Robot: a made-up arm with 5 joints.
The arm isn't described. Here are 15 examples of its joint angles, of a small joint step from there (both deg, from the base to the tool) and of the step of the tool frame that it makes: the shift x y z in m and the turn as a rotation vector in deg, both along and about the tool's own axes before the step.
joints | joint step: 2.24 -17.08 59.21 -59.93 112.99 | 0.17 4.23 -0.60 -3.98 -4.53
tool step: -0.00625 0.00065 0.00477 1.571 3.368 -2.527
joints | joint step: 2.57 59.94 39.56 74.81 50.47 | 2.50 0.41 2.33 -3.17 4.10
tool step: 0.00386 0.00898 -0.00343 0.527 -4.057 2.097
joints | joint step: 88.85 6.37 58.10 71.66 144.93 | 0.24 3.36 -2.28 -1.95 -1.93
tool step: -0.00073 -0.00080 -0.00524 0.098 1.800 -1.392
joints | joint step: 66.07 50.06 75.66 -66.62 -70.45 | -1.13 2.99 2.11 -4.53 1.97
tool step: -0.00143 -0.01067 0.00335 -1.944 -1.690 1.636
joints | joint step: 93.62 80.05 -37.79 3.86 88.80 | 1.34 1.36 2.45 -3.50 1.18
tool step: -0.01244 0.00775 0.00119 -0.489 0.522 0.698
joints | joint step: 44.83 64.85 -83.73 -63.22 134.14 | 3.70 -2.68 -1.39 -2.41 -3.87
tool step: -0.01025 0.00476 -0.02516 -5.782 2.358 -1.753
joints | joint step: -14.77 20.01 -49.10 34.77 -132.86 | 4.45 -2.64 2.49 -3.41 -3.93
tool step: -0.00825 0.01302 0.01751 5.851 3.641 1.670
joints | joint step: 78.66 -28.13 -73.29 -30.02 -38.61 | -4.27 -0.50 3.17 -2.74 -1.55
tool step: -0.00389 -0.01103 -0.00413 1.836 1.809 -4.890
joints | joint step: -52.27 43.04 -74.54 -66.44 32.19 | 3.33 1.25 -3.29 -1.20 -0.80
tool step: 0.01323 -0.00747 -0.00781 0.077 -4.050 -0.749
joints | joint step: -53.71 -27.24 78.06 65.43 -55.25 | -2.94 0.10 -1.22 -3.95 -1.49
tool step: -0.00505 0.00707 0.00705 4.182 -2.782 1.818
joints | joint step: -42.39 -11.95 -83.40 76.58 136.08 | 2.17 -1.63 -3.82 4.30 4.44
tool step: -0.00944 -0.01545 0.00487 -3.132 -2.103 4.230
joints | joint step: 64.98 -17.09 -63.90 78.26 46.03 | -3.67 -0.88 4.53 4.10 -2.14
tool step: -0.00702 0.01947 -0.00257 4.231 4.869 6.013
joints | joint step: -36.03 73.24 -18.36 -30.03 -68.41 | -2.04 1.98 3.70 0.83 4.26
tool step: -0.00223 -0.02381 -0.00983 -8.311 -1.855 0.580
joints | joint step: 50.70 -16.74 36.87 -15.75 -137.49 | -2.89 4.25 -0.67 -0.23 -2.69
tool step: 0.01265 -0.01229 -0.00714 -1.383 0.516 -4.794
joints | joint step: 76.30 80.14 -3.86 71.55 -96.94 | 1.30 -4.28 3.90 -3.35 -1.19
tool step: -0.00117 -0.00041 0.00131 2.115 3.064 2.211
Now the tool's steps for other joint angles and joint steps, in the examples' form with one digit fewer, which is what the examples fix.
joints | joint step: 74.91 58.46 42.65 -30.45 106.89 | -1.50 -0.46 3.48 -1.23 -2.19
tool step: -0.0047 0.0017 0.0080 1.95 0.21 0.41
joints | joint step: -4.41 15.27 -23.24 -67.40 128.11 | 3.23 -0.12 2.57 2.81 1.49
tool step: -0.0161 0.0033 0.0044 2.68 -4.16 5.00
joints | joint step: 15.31 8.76 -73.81 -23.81 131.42 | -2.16 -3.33 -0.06 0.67 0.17
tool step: 0.0079 -0.0061 -0.0136 -1.60 2.28 -1.90
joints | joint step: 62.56 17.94 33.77 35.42 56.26 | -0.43 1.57 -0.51 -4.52 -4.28
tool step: 0.0031 0.0006 -0.0015 1.17 0.91 -4.96
